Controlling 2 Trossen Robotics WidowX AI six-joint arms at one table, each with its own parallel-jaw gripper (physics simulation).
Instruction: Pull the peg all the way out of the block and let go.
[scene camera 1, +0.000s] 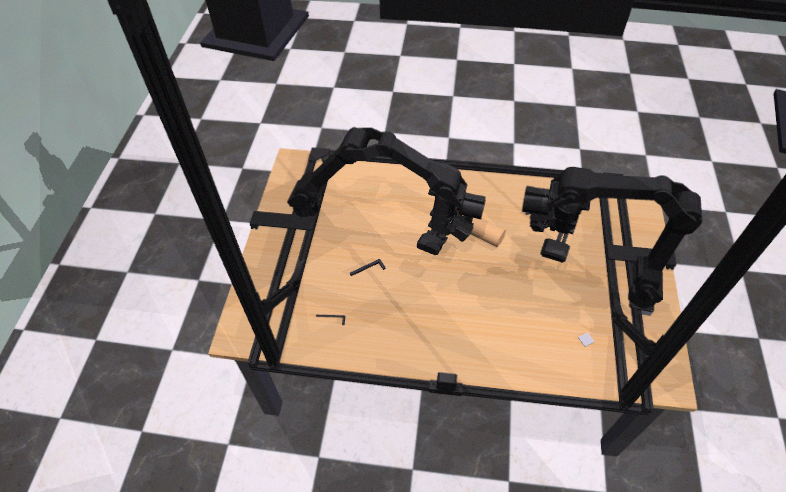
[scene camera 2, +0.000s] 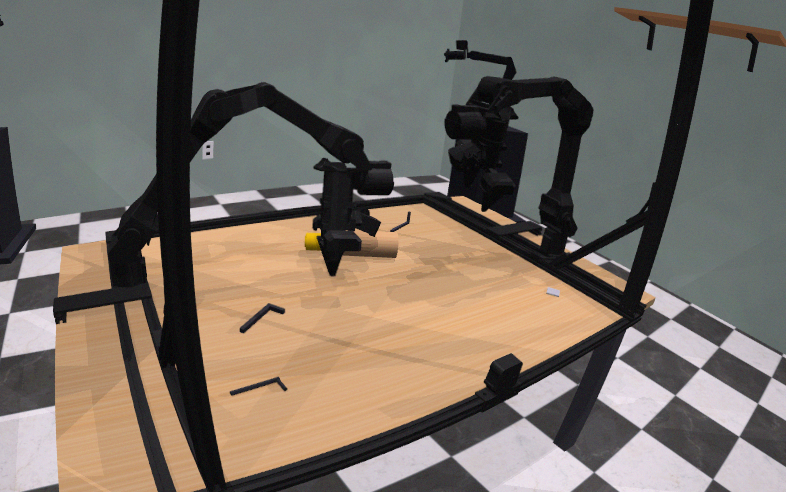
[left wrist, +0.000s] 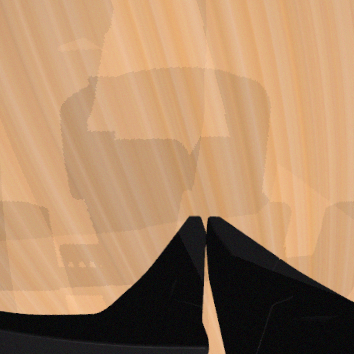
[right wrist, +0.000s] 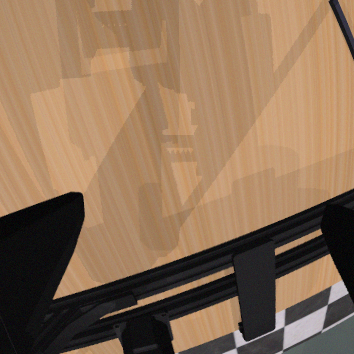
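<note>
The block is a light brown cylinder lying on its side on the table. The yellow end of the peg shows to its left in scene camera 2; the stretch between them is hidden behind my left gripper, so I cannot tell how far the peg is in the block. My left gripper is shut and empty, pointing down in front of the peg and block in scene camera 2. Neither peg nor block shows in the left wrist view. My right gripper is open and empty, raised to the right of the block.
Two black L-shaped bars lie on the table, and another L-shaped bar shows behind the block. A small pale square lies at the right. Black frame rails and upright posts edge the table.
</note>
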